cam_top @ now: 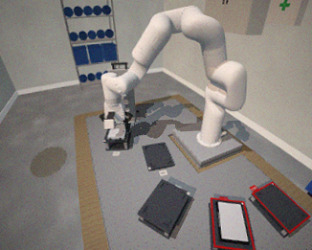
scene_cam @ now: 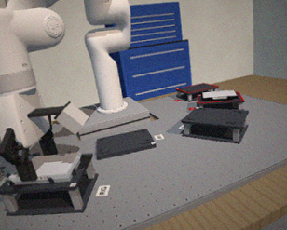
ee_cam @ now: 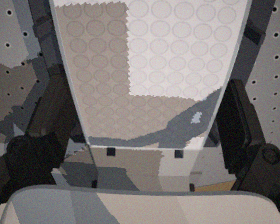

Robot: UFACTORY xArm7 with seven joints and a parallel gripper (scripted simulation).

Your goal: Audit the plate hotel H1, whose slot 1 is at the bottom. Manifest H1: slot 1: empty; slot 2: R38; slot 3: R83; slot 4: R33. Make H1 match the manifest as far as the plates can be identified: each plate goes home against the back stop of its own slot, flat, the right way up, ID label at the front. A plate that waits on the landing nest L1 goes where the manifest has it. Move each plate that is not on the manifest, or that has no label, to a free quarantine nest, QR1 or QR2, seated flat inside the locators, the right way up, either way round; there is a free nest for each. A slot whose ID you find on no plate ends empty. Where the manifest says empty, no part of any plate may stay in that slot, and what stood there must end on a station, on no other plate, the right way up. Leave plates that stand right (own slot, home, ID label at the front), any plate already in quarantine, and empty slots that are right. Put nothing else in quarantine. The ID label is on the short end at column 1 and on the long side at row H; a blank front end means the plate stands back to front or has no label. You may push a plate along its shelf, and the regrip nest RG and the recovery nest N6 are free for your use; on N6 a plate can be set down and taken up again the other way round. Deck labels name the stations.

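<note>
The white well plate is 1 cm to the left of my hand and 1 cm below it. Round my hand: deck label H1: 6 cm ahead, 15 cm to the right, 8 cm below; then raised regrip nest RG: 1 cm to the left, 2 cm below; then RG label: 4 cm ahead, 11 cm to the left, 8 cm below.
</note>
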